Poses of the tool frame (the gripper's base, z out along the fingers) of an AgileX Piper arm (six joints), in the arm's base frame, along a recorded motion.
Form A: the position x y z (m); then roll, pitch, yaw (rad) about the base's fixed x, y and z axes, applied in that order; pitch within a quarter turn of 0, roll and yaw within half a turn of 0.
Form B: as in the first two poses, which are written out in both.
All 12 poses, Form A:
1: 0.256, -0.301, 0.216, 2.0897, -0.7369, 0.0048
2: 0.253, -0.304, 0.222, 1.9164, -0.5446, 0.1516
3: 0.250, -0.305, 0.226, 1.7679, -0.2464, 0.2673
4: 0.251, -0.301, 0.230, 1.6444, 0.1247, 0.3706
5: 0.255, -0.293, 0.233, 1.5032, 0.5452, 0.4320
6: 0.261, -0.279, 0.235, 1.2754, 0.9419, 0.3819
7: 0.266, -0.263, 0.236, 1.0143, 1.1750, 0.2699
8: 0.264, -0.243, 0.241, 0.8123, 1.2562, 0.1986
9: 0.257, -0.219, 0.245, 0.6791, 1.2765, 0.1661
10: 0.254, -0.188, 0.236, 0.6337, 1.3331, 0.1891
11: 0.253, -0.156, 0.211, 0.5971, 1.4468, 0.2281
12: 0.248, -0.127, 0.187, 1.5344, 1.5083, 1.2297
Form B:
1: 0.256, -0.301, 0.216, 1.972, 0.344, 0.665
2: 0.253, -0.304, 0.222, 1.881, 0.321, 0.471
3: 0.250, -0.305, 0.226, 1.772, 0.310, 0.189
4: 0.251, -0.301, 0.230, 1.649, 0.360, -0.153
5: 0.255, -0.293, 0.233, 1.506, 0.466, -0.517
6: 0.261, -0.279, 0.235, 1.360, 0.613, -0.840
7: 0.266, -0.263, 0.236, 1.283, 0.770, -1.027
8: 0.264, -0.243, 0.241, 1.221, 0.902, -1.060
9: 0.257, -0.219, 0.245, 1.144, 0.994, -1.018
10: 0.254, -0.188, 0.236, 1.159, 1.077, -1.061
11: 0.253, -0.156, 0.211, 1.296, 1.185, -1.245
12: 0.248, -0.127, 0.187, 1.563, 1.266, -1.501
